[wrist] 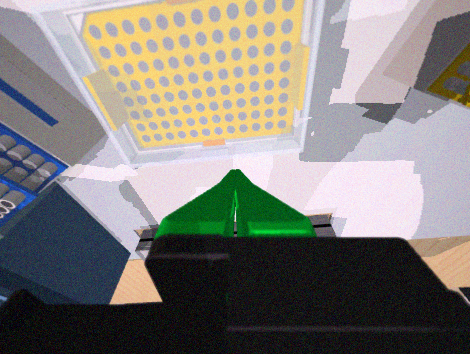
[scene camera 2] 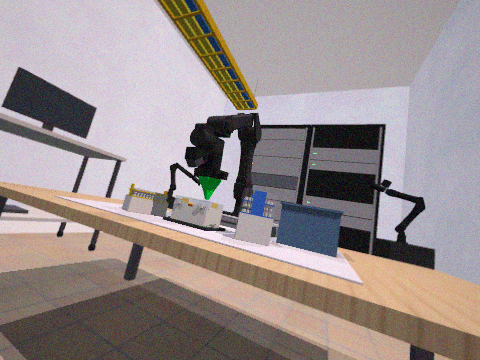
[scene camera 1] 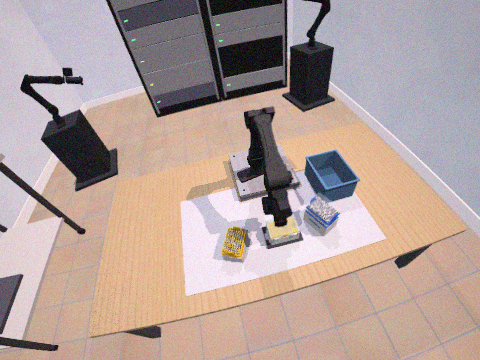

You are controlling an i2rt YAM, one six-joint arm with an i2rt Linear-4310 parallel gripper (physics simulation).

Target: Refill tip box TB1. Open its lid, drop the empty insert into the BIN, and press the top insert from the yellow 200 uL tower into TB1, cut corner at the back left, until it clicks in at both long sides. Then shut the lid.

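Note:
Tip box TB1 point(scene camera 1: 283, 231) point(scene camera 2: 196, 214) point(wrist: 200, 75) stands on a dark base at the middle of the white mat. Its clear lid looks shut over a yellow insert with rows of holes. My gripper point(scene camera 2: 209, 197) point(wrist: 235, 177) is shut and empty; its green fingertips are pressed together above the box in scene view 2, and appear just beyond one edge of the box in the wrist view. In scene view 1 the arm hides them. The yellow tower point(scene camera 1: 234, 242) point(scene camera 2: 144, 201) point(wrist: 456, 85) stands to one side. The blue BIN point(scene camera 1: 342, 193) point(scene camera 2: 310, 231) point(wrist: 65, 240) stands behind, on the other side.
A tower with blue inserts point(scene camera 1: 322, 215) point(scene camera 2: 254, 229) point(wrist: 30, 162) stands between TB1 and the BIN, close beside both. The arm's grey base plate point(scene camera 1: 240, 186) lies behind TB1. The white mat point(scene camera 1: 210, 275) point(scene camera 2: 345, 270) lies on the wooden table point(scene camera 1: 140, 250).

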